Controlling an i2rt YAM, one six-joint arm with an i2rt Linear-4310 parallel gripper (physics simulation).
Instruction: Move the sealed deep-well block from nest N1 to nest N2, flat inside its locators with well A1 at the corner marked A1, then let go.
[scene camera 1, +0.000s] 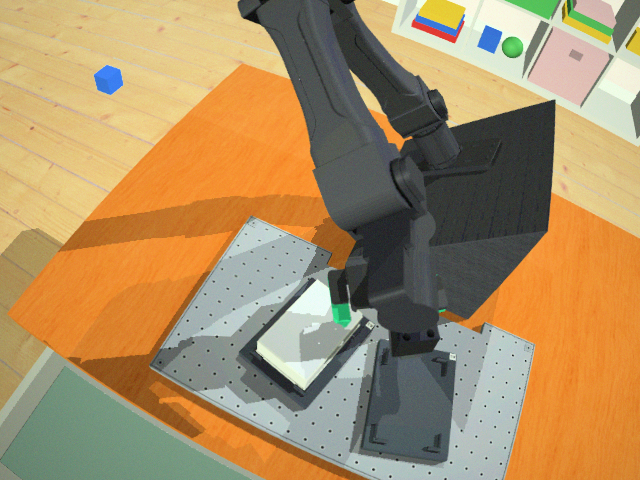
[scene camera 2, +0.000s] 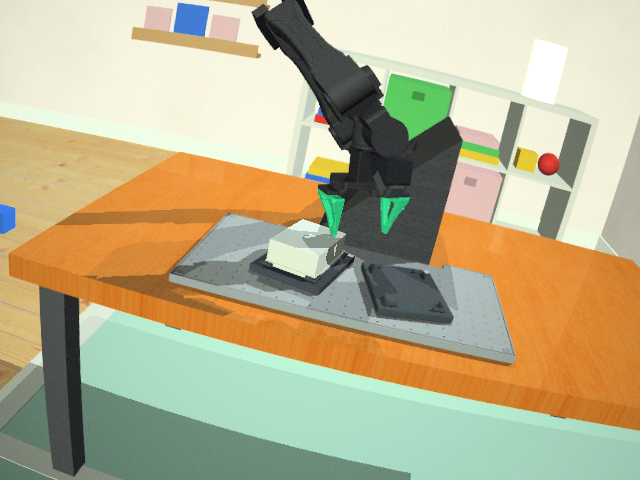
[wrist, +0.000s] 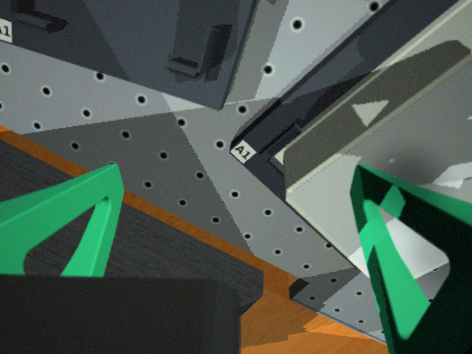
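The pale sealed block (scene camera 1: 305, 343) (scene camera 2: 294, 253) (wrist: 425, 120) sits in the dark left nest, N1 (scene camera 1: 310, 398) (scene camera 2: 289, 278) (wrist: 310, 105), whose A1 label (scene camera 1: 369, 324) (wrist: 243, 151) shows at one corner. The second dark nest, N2 (scene camera 1: 413, 403) (scene camera 2: 405, 294) (wrist: 125, 40), is empty, with corner locators and its own A1 label (scene camera 1: 452, 356) (wrist: 5, 31). My gripper (scene camera 2: 359, 233) (wrist: 236, 177) is open wide, with nothing between its green fingers. One finger is over the block's end near the A1 corner; the other is off to the side. Whether that finger touches the block is unclear.
Both nests stand on a grey perforated plate (scene camera 1: 248, 268) (scene camera 2: 206, 253) on the orange table (scene camera 1: 170, 170) (scene camera 2: 155, 180). A tall black block (scene camera 1: 496, 206) (scene camera 2: 439, 180) (wrist: 150, 240) stands behind the plate, close to the gripper. Shelves are in the background.
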